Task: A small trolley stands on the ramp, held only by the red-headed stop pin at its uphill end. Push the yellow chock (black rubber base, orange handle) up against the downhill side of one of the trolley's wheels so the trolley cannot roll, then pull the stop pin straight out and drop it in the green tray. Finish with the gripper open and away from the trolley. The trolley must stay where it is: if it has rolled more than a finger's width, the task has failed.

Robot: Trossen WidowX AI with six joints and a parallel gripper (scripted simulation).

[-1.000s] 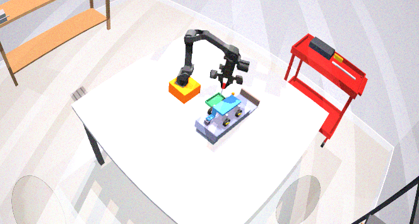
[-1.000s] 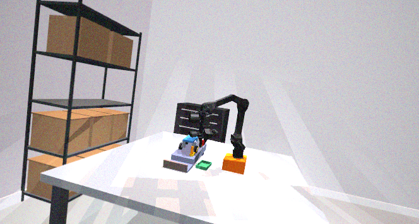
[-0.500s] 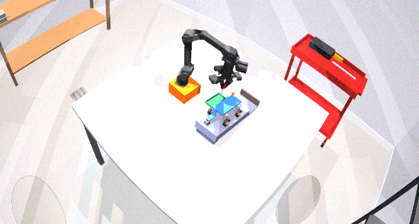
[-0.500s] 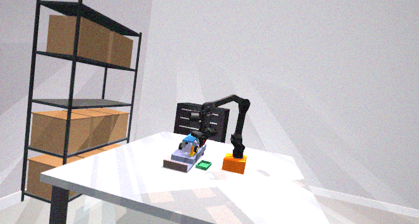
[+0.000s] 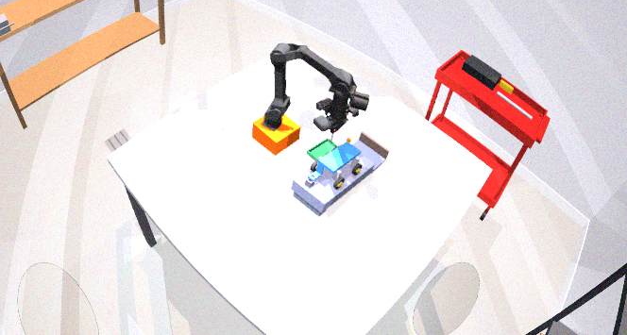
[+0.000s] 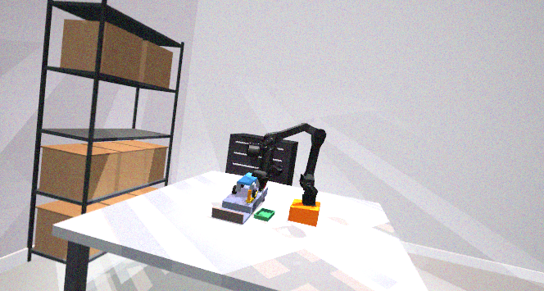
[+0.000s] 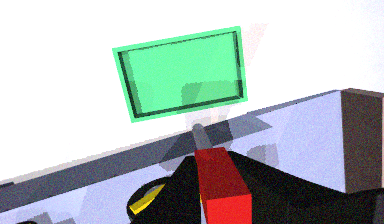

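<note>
Now: gripper tip 30 mm past the green tray, 10 mm to the right of it and 140 mm above it. Round my gripper tip: red-headed stop pin: right at my gripper tip; then yellow chock: 60 mm ahead, 10 mm to the right, 50 mm below; then trolley: 80 mm ahead, 120 mm to the right, 20 mm below.
</note>
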